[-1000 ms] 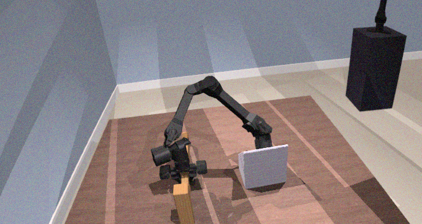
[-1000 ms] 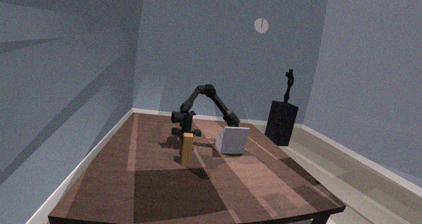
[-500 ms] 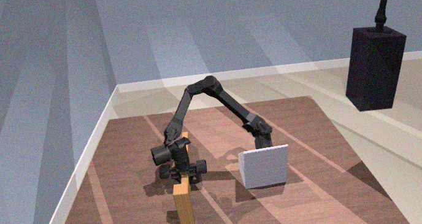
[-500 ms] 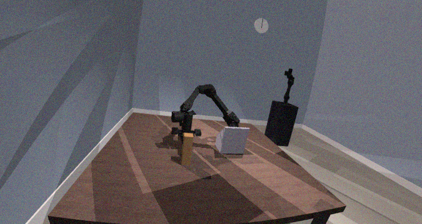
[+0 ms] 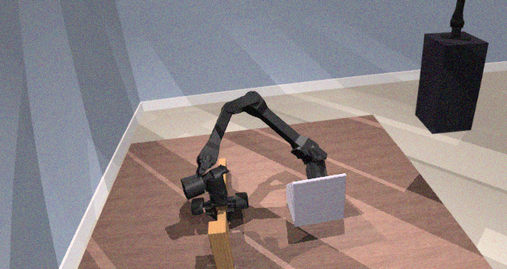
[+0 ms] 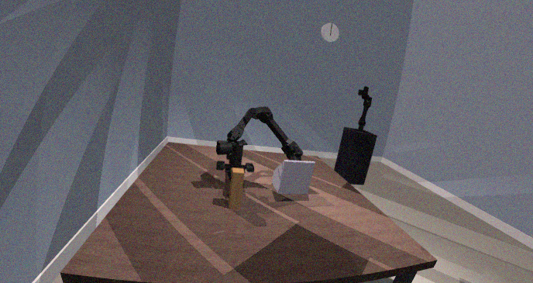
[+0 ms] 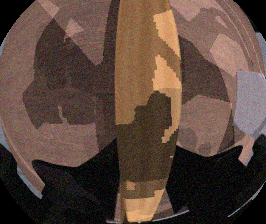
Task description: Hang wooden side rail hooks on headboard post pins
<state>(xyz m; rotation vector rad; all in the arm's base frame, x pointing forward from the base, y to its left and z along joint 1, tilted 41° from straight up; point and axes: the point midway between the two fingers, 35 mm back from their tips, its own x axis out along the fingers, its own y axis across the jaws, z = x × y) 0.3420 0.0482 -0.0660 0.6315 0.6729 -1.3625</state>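
Right now the wooden headboard post is 160 mm to the left of my gripper tip, 40 mm above it and 10 mm behind it.
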